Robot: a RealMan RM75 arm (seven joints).
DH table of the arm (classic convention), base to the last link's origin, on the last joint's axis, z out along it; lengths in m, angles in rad. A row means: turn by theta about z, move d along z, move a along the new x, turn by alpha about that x. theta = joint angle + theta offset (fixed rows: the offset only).
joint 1: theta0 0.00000, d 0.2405, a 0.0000, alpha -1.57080
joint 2: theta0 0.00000, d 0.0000, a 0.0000, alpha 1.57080
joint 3: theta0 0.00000, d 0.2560, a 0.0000, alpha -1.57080
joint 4: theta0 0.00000, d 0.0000, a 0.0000, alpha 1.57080
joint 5: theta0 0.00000, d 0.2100, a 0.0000, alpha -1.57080
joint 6: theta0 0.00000, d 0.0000, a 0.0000, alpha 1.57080
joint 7: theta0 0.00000, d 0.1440, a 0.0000, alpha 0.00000
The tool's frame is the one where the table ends.
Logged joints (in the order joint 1, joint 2, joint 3, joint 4, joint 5, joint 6, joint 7), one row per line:
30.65 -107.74 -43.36 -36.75 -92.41 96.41 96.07
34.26 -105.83 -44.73 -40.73 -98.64 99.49 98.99
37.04 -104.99 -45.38 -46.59 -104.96 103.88 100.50
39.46 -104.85 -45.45 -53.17 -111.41 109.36 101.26
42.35 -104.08 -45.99 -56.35 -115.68 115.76 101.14
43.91 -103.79 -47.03 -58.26 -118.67 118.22 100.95
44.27 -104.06 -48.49 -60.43 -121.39 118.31 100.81
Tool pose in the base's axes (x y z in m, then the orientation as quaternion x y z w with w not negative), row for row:
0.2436 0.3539 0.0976 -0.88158 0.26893 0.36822 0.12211
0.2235 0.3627 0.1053 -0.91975 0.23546 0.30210 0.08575
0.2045 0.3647 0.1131 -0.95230 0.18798 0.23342 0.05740
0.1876 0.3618 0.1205 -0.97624 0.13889 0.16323 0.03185
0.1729 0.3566 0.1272 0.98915 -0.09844 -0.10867 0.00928
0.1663 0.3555 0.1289 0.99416 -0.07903 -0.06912 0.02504
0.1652 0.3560 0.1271 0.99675 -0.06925 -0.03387 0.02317
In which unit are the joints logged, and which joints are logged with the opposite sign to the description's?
The joints are logged in degrees. Opposite sign: joint 2, joint 6.
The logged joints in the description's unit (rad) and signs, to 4 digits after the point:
0.5349 1.8804 -0.7568 -0.6414 -1.6129 -1.6827 1.6767
0.5979 1.8471 -0.7807 -0.7109 -1.7216 -1.7364 1.7277
0.6465 1.8324 -0.7920 -0.8131 -1.8319 -1.8130 1.7541
0.6887 1.8300 -0.7933 -0.9280 -1.9445 -1.9087 1.7673
0.7391 1.8165 -0.8027 -0.9835 -2.0190 -2.0204 1.7652
0.7664 1.8115 -0.8208 -1.0168 -2.0712 -2.0633 1.7619
0.7727 1.8162 -0.8463 -1.0547 -2.1187 -2.0649 1.7595

